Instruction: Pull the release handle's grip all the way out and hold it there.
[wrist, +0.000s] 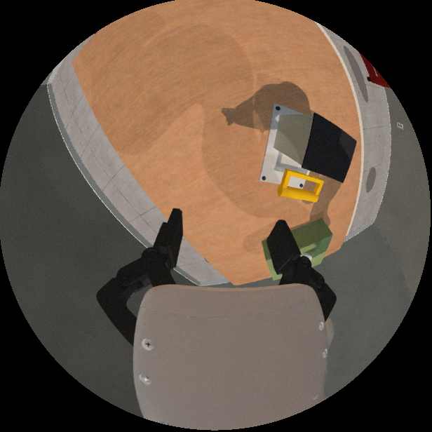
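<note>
The release handle's yellow grip (299, 194) shows in the wrist view right of the middle, a rectangular loop with a thick outer bar. It sits at the lower end of a pale metal base plate (268, 159) with dark bolts at its corners. A box-like housing with a black face (330, 147) and a grey-green side (292, 137) rises from the plate. My gripper (229, 226) is open, with no thing between its fingers. The yellow grip is apart from it, above and to the right of the right finger in the view. How far the grip is pulled out I cannot tell.
A green block (320, 235) stands partly behind my right finger, below the yellow grip in the view. A red object (375, 72) shows at the upper right edge. Pale tiled floor (107, 150) borders the wood-coloured surface (170, 85), with dark grey walls beyond. Arm shadows fall across the wood.
</note>
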